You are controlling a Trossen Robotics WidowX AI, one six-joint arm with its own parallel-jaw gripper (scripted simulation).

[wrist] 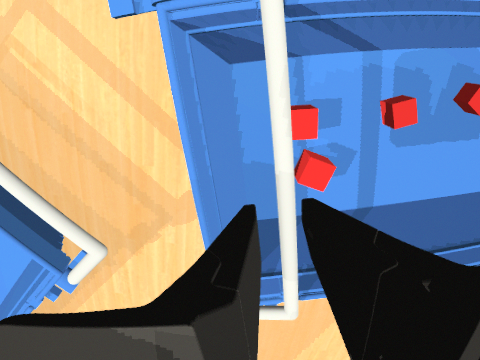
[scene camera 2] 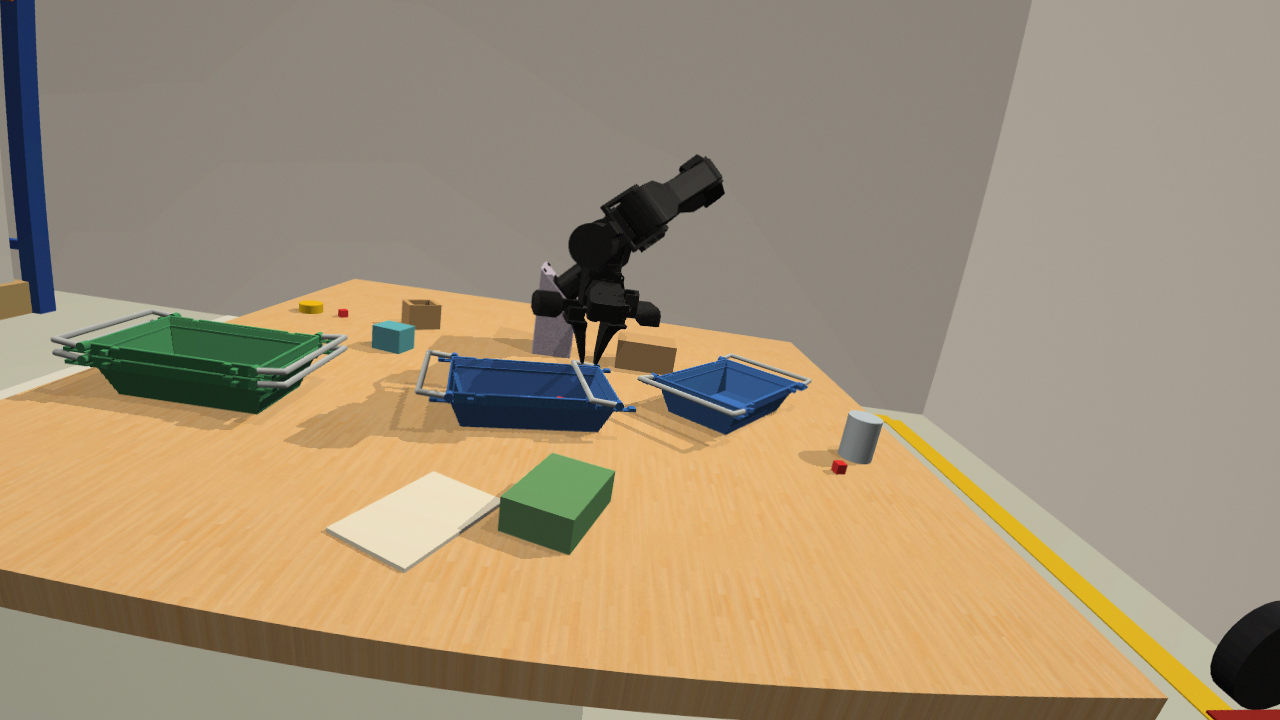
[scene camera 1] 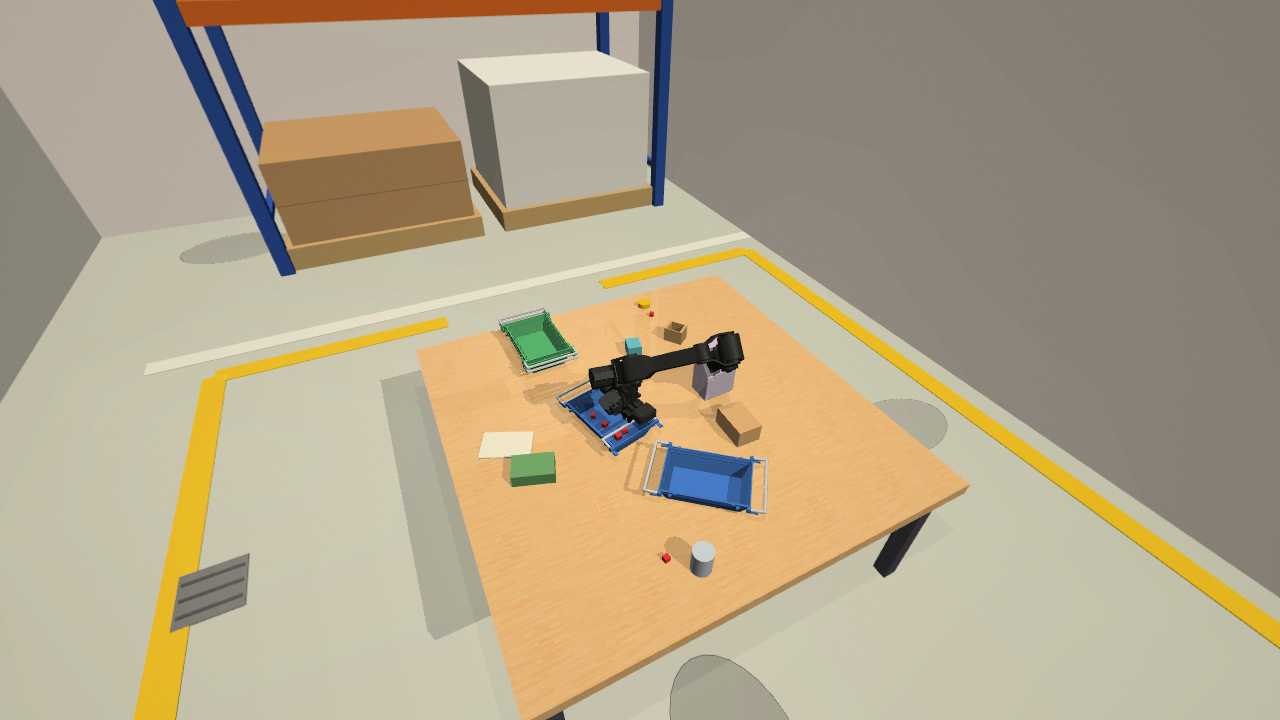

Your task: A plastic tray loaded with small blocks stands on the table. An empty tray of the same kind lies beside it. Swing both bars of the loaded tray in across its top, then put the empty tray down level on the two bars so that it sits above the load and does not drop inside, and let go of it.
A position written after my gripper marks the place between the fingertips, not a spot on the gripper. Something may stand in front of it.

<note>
I see my gripper (scene camera 2: 588,363), a blue tray (scene camera 2: 724,396), a teal cube (scene camera 2: 390,336), a grey cylinder (scene camera 2: 861,432), a cream sheet (scene camera 2: 402,529), a green block (scene camera 2: 554,505), a brown box (scene camera 2: 637,352) and a brown box (scene camera 2: 425,314).
The blue tray is seen too in scene camera 1 (scene camera 1: 716,480). The grey cylinder shows as well in scene camera 1 (scene camera 1: 703,553). The cream sheet shows as well in scene camera 1 (scene camera 1: 494,445). The wrist view does not show the teal cube: it is out of frame. The wrist view does not show the grey cylinder: it is out of frame.
</note>
